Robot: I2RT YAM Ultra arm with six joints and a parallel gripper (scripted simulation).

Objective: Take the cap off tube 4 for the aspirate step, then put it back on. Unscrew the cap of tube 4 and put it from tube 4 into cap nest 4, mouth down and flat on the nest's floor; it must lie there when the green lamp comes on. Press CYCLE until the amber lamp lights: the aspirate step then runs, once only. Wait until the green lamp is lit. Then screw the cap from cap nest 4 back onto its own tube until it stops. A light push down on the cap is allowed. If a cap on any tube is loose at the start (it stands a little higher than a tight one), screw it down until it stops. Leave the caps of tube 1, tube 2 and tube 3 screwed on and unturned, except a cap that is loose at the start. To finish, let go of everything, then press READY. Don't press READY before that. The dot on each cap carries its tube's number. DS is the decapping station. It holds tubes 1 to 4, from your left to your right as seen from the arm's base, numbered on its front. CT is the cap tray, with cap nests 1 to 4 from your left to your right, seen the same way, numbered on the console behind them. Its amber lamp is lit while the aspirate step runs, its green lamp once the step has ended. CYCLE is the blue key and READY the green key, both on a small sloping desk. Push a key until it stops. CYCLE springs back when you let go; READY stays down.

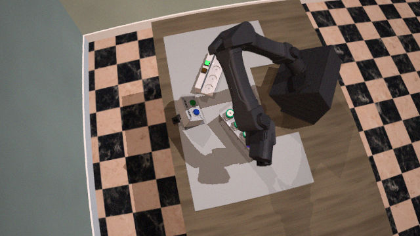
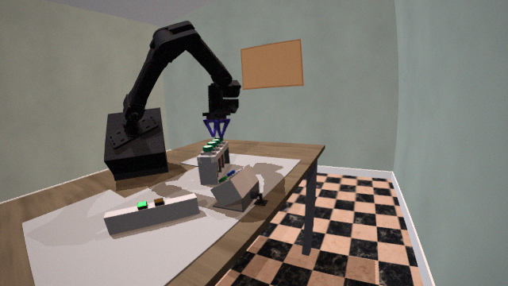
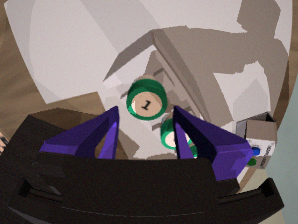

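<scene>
Right now my hand is 4 cm to the left of the cap 2, 3 cm short of it and 2 cm above it. Also, from my hand: cap 3: 9 cm to the right, 5 cm ahead, 1 cm below; then green ready key: 22 cm to the right, 21 cm ahead, 6 cm below; then blue cycle key: 20 cm ahead, 18 cm to the right, 6 cm below.
</scene>
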